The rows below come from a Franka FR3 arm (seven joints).
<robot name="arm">
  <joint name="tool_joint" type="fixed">
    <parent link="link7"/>
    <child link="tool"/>
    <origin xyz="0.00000 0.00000 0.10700" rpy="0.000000 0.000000 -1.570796"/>
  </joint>
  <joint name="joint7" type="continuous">
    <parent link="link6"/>
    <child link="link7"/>
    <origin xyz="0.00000 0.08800 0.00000" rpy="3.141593 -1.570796 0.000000"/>
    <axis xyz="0 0 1"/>
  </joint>
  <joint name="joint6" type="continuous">
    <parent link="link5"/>
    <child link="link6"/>
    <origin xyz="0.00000 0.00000 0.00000" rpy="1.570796 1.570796 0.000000"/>
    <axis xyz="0 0 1"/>
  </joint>
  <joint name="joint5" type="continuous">
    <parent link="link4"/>
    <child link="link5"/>
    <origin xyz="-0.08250 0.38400 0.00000" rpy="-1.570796 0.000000 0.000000"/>
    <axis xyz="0 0 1"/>
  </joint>
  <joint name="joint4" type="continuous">
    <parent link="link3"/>
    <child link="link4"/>
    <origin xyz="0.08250 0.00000 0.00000" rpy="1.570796 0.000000 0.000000"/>
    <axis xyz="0 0 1"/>
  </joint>
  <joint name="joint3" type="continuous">
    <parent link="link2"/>
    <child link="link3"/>
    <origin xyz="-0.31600 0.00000 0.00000" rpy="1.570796 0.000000 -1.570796"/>
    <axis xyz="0 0 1"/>
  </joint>
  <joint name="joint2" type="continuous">
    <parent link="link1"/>
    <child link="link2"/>
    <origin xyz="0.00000 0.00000 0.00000" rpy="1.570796 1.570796 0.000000"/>
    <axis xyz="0 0 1"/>
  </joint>
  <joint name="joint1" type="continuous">
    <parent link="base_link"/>
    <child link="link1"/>
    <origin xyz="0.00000 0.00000 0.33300" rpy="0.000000 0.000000 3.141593"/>
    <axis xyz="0 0 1"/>
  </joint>
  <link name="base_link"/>
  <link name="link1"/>
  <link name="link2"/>
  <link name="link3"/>
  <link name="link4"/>
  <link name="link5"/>
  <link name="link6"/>
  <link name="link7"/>
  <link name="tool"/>
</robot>
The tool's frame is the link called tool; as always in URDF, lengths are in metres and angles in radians. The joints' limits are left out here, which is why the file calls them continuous.
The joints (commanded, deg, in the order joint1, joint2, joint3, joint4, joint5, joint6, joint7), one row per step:
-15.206 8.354 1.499 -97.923 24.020 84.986 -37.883
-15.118 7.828 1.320 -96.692 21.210 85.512 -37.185
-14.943 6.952 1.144 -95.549 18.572 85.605 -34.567
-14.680 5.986 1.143 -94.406 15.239 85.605 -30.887
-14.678 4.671 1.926 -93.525 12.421 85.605 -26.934
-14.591 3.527 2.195 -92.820 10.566 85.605 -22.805
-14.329 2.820 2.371 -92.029 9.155 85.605 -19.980
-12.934 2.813 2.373 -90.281 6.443 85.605 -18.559
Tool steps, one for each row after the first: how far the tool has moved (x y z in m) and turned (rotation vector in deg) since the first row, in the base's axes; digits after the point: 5 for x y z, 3 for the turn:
0.00080 -0.00662 0.01290 -3.410 -1.197 -0.147
-0.00054 -0.01128 0.02875 -7.003 -1.518 -1.875
-0.00272 -0.01454 0.04535 -11.417 -1.438 -4.279
-0.00585 -0.01161 0.06398 -15.281 -1.714 -6.758
-0.00937 -0.01087 0.08005 -18.153 -1.840 -10.132
-0.01108 -0.00889 0.09278 -20.218 -2.261 -12.350
-0.00805 -0.00107 0.10615 -23.257 -3.588 -12.288

